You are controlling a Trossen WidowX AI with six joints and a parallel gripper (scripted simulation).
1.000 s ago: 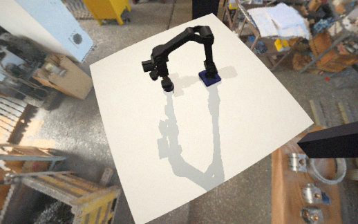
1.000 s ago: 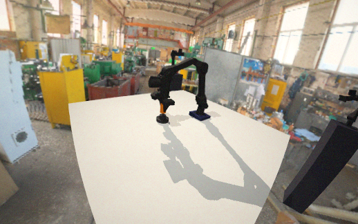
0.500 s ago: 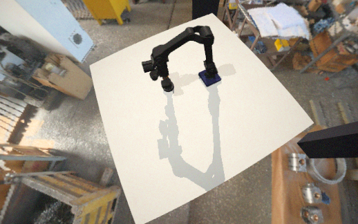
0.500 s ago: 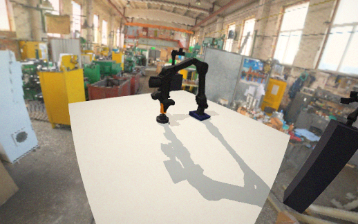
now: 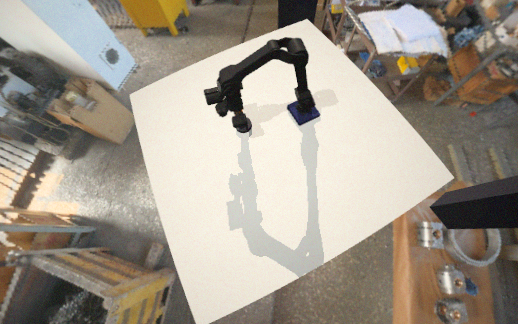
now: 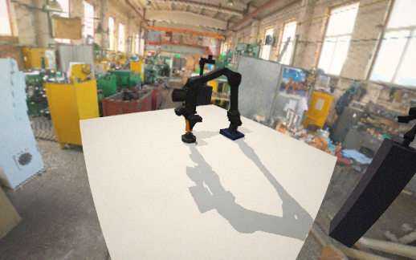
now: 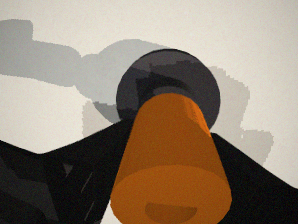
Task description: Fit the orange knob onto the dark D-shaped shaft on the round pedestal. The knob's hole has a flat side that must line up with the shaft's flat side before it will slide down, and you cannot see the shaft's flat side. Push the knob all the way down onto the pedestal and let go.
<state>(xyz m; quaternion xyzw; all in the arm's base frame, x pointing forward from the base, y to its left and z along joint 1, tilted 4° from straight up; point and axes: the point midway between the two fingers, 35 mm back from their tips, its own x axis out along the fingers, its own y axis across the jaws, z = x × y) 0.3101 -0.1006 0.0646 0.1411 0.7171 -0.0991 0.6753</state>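
My gripper tip is now 2 cm below the orange knob. Also, from my gripper tip: pedestal: 1 cm behind, 4 cm below.
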